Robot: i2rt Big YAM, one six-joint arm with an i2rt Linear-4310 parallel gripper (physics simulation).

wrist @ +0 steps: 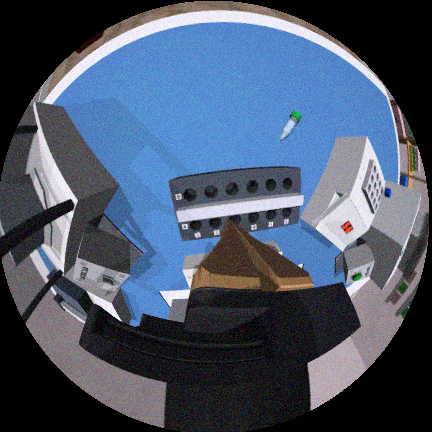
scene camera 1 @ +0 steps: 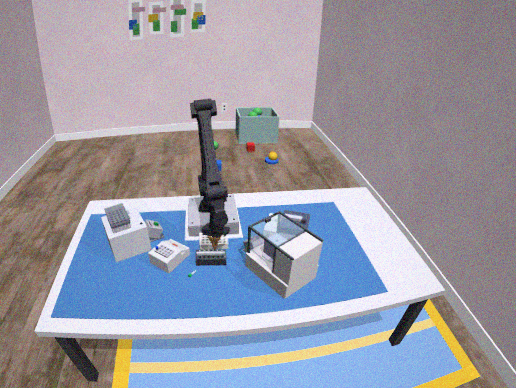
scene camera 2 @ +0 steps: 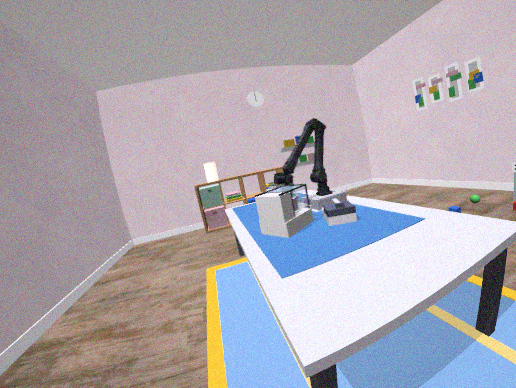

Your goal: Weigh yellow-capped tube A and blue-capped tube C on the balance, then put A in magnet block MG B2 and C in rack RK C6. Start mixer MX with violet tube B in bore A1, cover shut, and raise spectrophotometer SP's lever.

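Frame: origin at the arm's base, x down, y left, z ahead, level; metres.
Seen in the pictures: gripper, fingertip midpoint: [wrist: 227, 226] [scene camera 1: 215, 249]; arm's base at its link origin: [scene camera 2: 324, 194].
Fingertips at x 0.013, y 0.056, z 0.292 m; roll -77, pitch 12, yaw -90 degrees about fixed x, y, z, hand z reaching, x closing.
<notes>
Pixels of each thing's top centre, then the offset from my fingertips to it. "spot": a spot on its surface instead. Level surfaces: height alone.
- dark magnet block at its top centre: [wrist: 246, 206] [scene camera 1: 210, 252] dx +0.006, dy -0.017, dz +0.015 m
- white rack at its top centre: [wrist: 235, 284] [scene camera 1: 213, 238] dx +0.024, dy -0.021, dz -0.101 m
- balance at its top centre: [scene camera 1: 277, 225] [scene camera 2: 285, 185] dx -0.168, dy +0.249, dz +0.029 m
- low white device at its top centre: [wrist: 369, 205] [scene camera 1: 168, 246] dx -0.016, dy -0.198, dz +0.028 m
- blue round piece at its top centre: [wrist: 389, 193] [scene camera 1: 156, 246] dx -0.033, dy -0.240, dz +0.055 m
- green-capped tube at its top centre: [wrist: 292, 124] [scene camera 1: 192, 271] dx +0.040, dy -0.082, dz +0.107 m
- blue mat at its surface level: dx +0.054 m
- tall white instrument at its top centre: [scene camera 1: 129, 208] [scene camera 2: 282, 180] dx -0.136, dy -0.390, dz -0.060 m
- small green-button box at a spot on its surface: [wrist: 359, 264] [scene camera 1: 157, 229] spot: dx -0.007, dy -0.285, dz -0.095 m
- dark-topped instrument at its top centre: [wrist: 77, 319] [scene camera 1: 288, 214] [scene camera 2: 335, 199] dx -0.048, dy +0.315, dz -0.214 m
My gripper [scene camera 1: 215, 248] [wrist: 227, 226] is shut and empty, its brown fingertips together, pointing down near row A of the dark magnet block [scene camera 1: 211, 260] [wrist: 240, 201]. The block's visible bores look empty. The white rack [scene camera 1: 206, 246] [wrist: 192, 261] stands behind it, mostly hidden by the fingers. Yellow-capped tube A and violet tube B do not show. The balance [scene camera 1: 301, 255] [scene camera 2: 274, 212] [wrist: 82, 160] has a glass-sided chamber. A low white device [scene camera 1: 170, 256] [wrist: 327, 185] has a red display, a grid of bores and a blue round piece [scene camera 1: 157, 248] [wrist: 387, 192]; I cannot tell whether that is tube C's cap.
A green-capped tube [scene camera 1: 192, 274] [wrist: 290, 125] lies on the blue mat [scene camera 1: 165, 295] [wrist: 215, 75]. A tall white instrument [scene camera 1: 127, 240] and a small green-button box [scene camera 1: 154, 229] [wrist: 359, 264] stand left in scene camera 1. A dark-topped instrument [scene camera 1: 298, 218] [scene camera 2: 341, 215] stands behind the balance.
</notes>
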